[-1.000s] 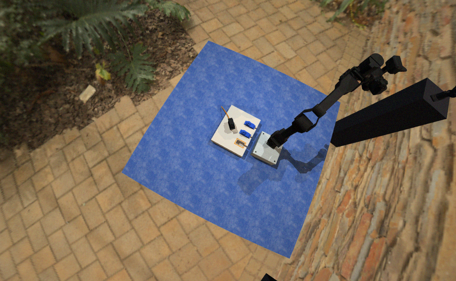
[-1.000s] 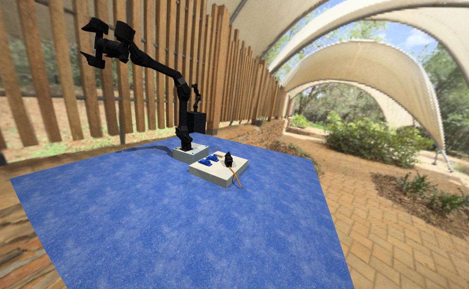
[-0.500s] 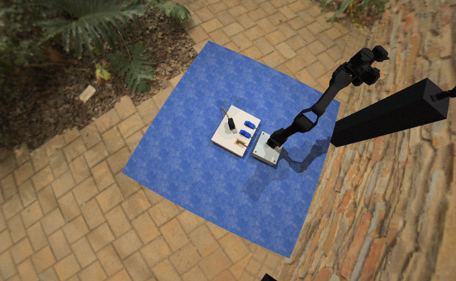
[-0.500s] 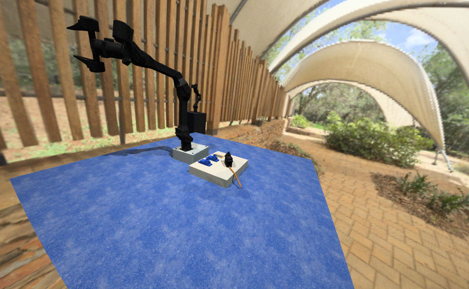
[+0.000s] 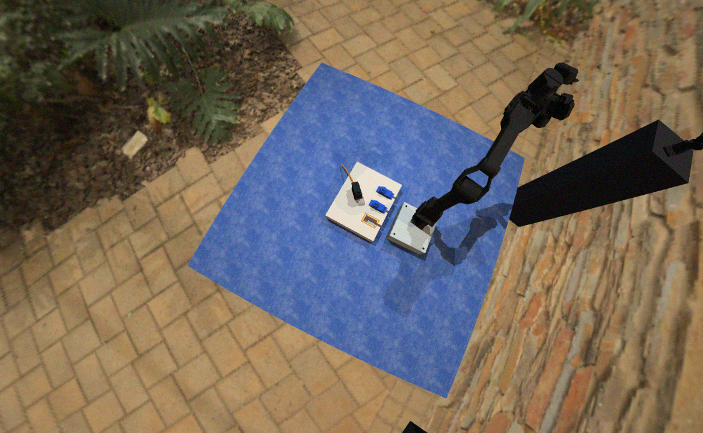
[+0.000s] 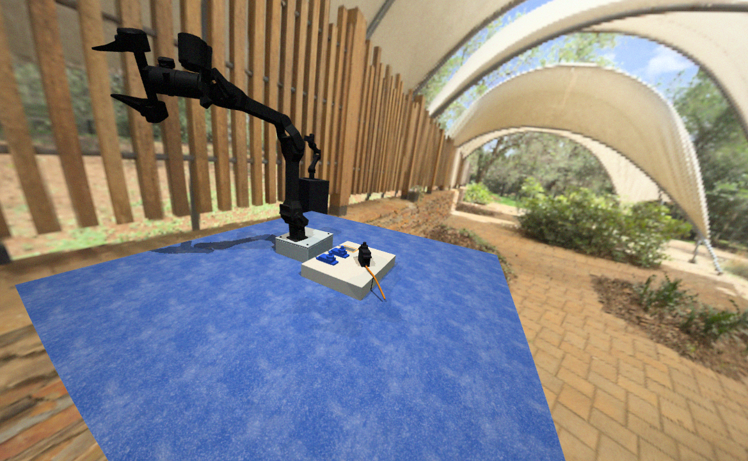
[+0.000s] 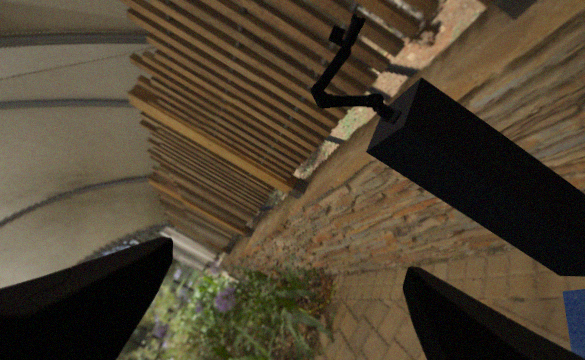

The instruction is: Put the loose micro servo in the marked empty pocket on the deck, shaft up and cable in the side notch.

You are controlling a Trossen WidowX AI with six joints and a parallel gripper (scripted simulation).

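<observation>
Now: gripper tip 55 cm to the right of the pale deck, 52 cm above it and 39 cm short of it.
</observation>
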